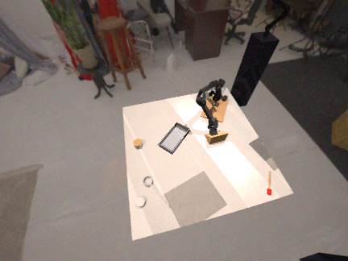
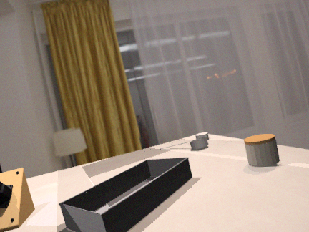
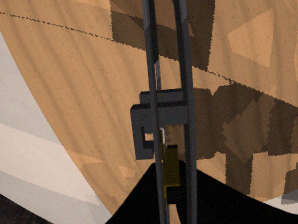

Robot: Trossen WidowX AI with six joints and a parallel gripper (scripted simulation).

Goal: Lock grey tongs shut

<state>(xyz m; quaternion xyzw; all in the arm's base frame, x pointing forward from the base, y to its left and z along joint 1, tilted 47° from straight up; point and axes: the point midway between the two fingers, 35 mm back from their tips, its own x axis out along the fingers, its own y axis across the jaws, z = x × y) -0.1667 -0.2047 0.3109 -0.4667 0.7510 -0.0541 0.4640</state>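
Now: the wooden board 110 mm below my gripper tip, 10 mm to the right of it and 10 mm ahead of it. From my gripper tip the other things lie so: roasting tin 540 mm ahead, 300 mm to the left, 90 mm below; then lid 890 mm ahead, 300 mm to the left, 90 mm below; then red-handled tool 900 mm to the left, 140 mm behind, 110 mm below.
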